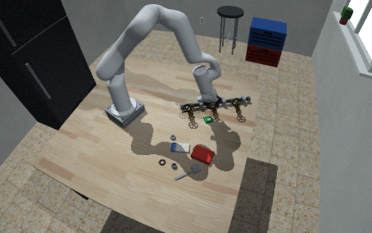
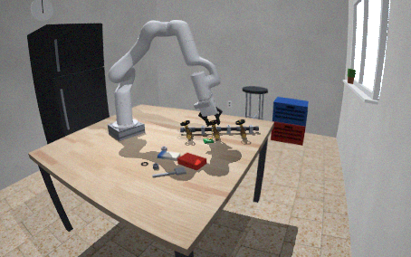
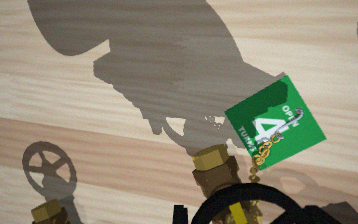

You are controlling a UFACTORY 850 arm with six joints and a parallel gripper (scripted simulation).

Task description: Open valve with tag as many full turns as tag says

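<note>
Right now my hand is 3 cm past the green tag, 5 cm to the left of it and 10 cm above it. Round my hand: grey scraper (6 cm behind, 44 cm to the right, 10 cm below); red box (1 cm behind, 33 cm to the right, 9 cm below); white block (15 cm behind, 30 cm to the right, 10 cm below).
</note>
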